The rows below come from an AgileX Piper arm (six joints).
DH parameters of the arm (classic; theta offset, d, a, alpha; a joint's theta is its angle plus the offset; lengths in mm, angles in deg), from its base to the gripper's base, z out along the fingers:
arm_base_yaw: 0 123 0 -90
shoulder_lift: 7.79 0 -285.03 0
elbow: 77.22 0 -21.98 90
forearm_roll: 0 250.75 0 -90
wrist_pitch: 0 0 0 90
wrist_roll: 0 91 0 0
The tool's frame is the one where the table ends.
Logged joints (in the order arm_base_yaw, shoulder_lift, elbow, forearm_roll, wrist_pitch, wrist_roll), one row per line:
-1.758, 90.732, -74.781, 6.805, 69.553, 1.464
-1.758, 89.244, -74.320, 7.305, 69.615, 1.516
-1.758, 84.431, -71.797, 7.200, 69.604, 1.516
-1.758, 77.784, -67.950, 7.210, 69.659, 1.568
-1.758, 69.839, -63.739, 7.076, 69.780, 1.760
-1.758, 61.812, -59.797, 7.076, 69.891, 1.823
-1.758, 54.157, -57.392, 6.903, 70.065, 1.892
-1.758, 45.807, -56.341, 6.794, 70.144, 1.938
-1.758, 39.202, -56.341, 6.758, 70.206, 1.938
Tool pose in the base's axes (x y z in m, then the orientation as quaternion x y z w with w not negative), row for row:
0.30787, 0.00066, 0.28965, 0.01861, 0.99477, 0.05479, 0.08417
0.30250, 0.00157, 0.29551, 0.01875, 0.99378, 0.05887, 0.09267
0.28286, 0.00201, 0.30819, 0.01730, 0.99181, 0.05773, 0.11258
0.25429, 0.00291, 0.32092, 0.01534, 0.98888, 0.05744, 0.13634
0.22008, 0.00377, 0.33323, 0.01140, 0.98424, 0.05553, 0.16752
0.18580, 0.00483, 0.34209, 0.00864, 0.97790, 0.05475, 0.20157
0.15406, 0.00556, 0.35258, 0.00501, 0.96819, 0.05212, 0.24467
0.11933, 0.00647, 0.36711, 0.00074, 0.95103, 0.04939, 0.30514
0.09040, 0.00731, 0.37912, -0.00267, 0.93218, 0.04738, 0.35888
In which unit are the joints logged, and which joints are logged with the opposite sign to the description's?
The joints are logged in degrees. Opposite sign: wrist_roll.
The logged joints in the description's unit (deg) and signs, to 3 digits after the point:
-1.758, 90.732, -74.781, 6.805, 69.553, -1.464
-1.758, 89.244, -74.320, 7.305, 69.615, -1.516
-1.758, 84.431, -71.797, 7.200, 69.604, -1.516
-1.758, 77.784, -67.950, 7.210, 69.659, -1.568
-1.758, 69.839, -63.739, 7.076, 69.780, -1.760
-1.758, 61.812, -59.797, 7.076, 69.891, -1.823
-1.758, 54.157, -57.392, 6.903, 70.065, -1.892
-1.758, 45.807, -56.341, 6.794, 70.144, -1.938
-1.758, 39.202, -56.341, 6.758, 70.206, -1.938

